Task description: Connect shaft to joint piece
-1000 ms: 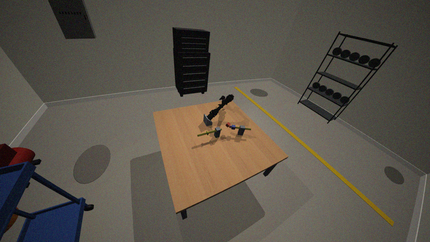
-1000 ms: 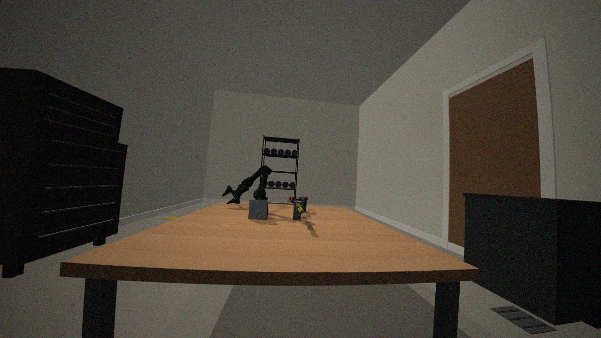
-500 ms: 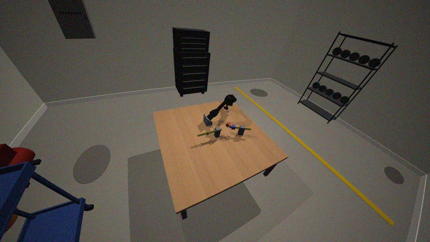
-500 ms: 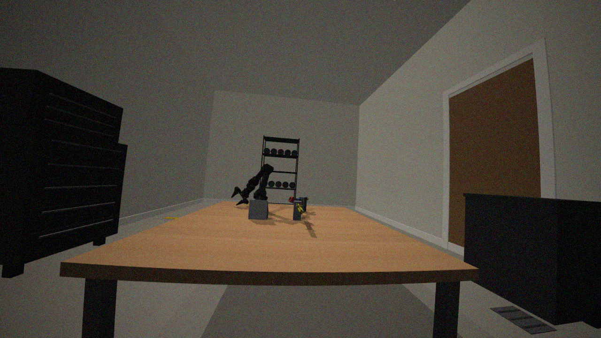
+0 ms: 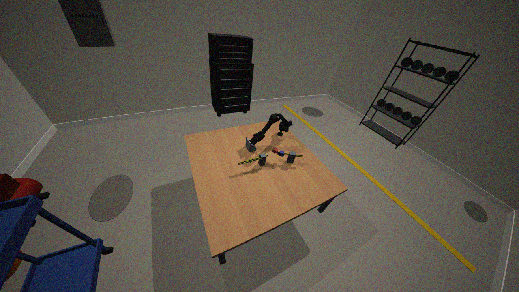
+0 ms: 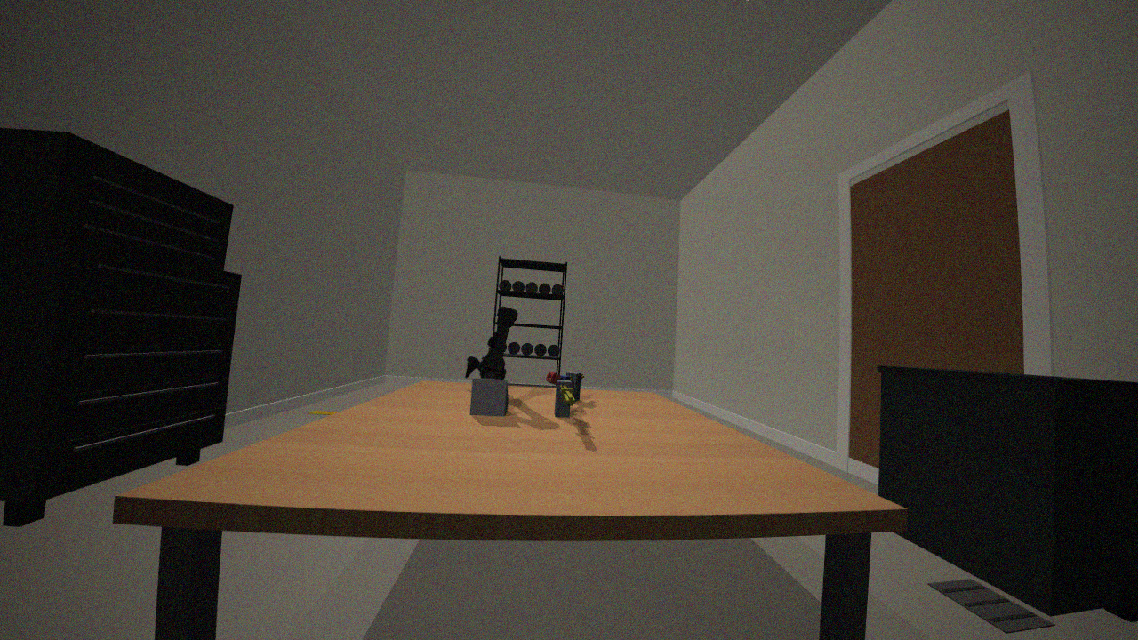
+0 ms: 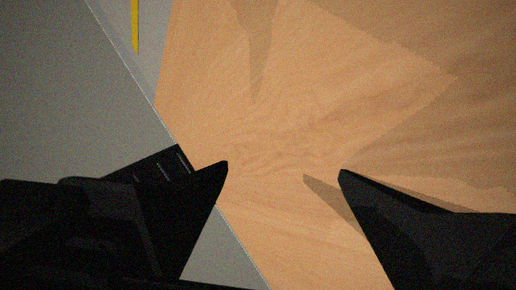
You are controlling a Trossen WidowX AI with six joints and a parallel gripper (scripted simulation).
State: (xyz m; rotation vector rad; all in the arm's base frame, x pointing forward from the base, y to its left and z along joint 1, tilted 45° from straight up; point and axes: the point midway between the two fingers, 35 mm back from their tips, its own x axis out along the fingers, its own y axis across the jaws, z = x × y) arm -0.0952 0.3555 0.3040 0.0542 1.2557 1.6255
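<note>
The red square block lies 360 mm ahead of my gripper tip, 330 mm to the right of it and 80 mm above it.
</note>
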